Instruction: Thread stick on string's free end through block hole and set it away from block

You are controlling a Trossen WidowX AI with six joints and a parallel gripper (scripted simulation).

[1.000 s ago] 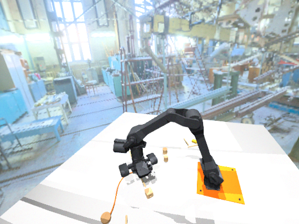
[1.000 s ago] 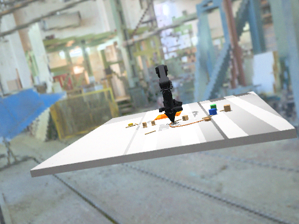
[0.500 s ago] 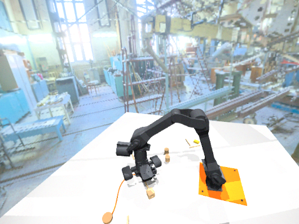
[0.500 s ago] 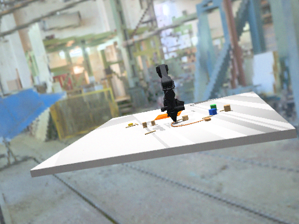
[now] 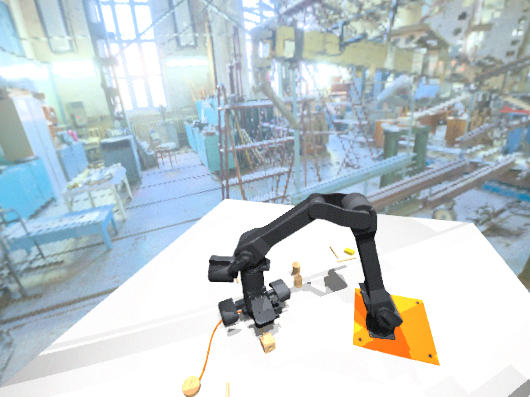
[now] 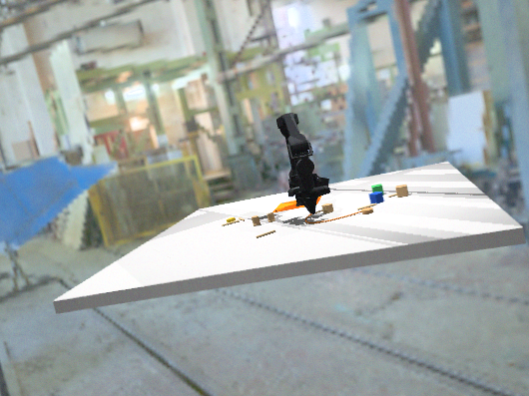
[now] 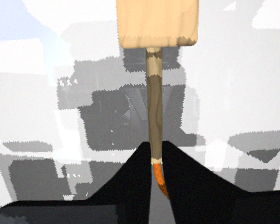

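My gripper tip is 40 mm past the blue cube, 240 mm to the right of it and 10 mm below it. Also, from my gripper tip: green cube 180 mm behind, 270 mm to the left, 10 mm above; round wooden button 110 mm ahead, 190 mm to the left, 10 mm below; thin wooden stick 10 mm behind, 10 mm to the left.
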